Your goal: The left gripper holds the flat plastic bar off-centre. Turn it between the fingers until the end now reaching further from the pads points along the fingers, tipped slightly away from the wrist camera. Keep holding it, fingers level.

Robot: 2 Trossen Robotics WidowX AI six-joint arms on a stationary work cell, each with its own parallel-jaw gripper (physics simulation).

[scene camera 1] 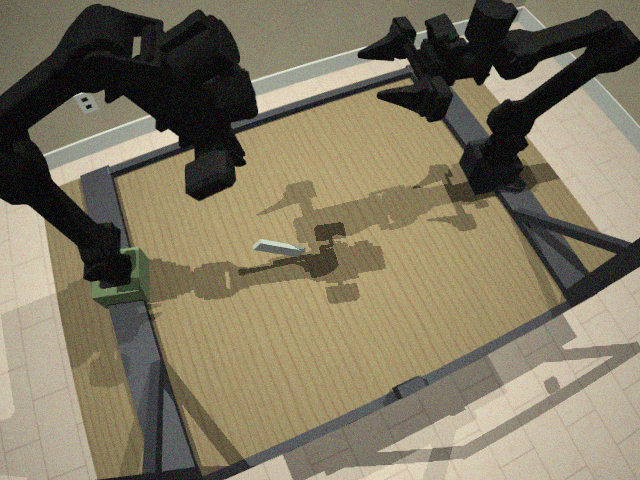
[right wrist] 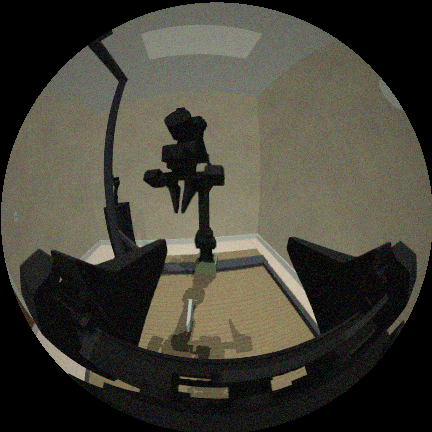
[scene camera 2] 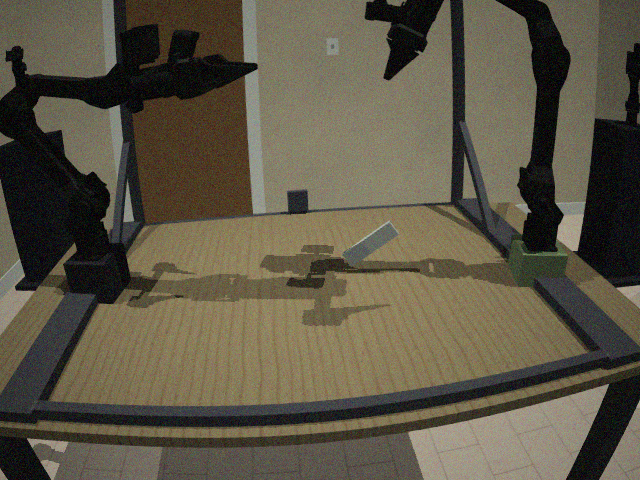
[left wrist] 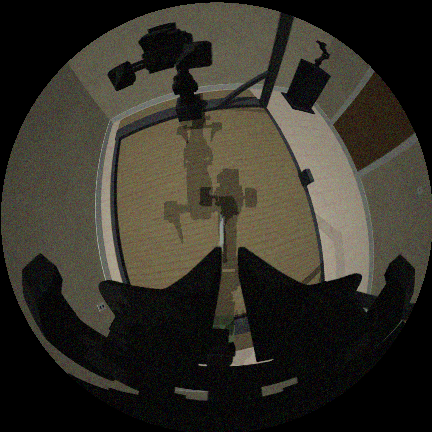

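The flat pale grey plastic bar (scene camera 1: pixel 279 247) is down at the middle of the woven mat, far below my left gripper and apart from it. In scene camera 2 the bar (scene camera 2: pixel 370 244) looks tilted, its right end raised; I cannot tell whether it rests flat. It shows as a thin strip in the left wrist view (left wrist: pixel 221 231) and in the right wrist view (right wrist: pixel 189 314). My left gripper (scene camera 1: pixel 234 158) (scene camera 2: pixel 391 71) hangs high, pointing down; its fingers (left wrist: pixel 229 252) are shut with only a narrow gap and nothing between them. My right gripper (scene camera 1: pixel 370 76) (scene camera 2: pixel 249 68) is open and empty, high at the other side.
A dark frame borders the mat (scene camera 1: pixel 328 305), with upright posts at the corners (scene camera 2: pixel 457 100). The left arm stands on a green base (scene camera 1: pixel 125 281). A small dark block (scene camera 2: pixel 297 201) sits at the far edge of the frame.
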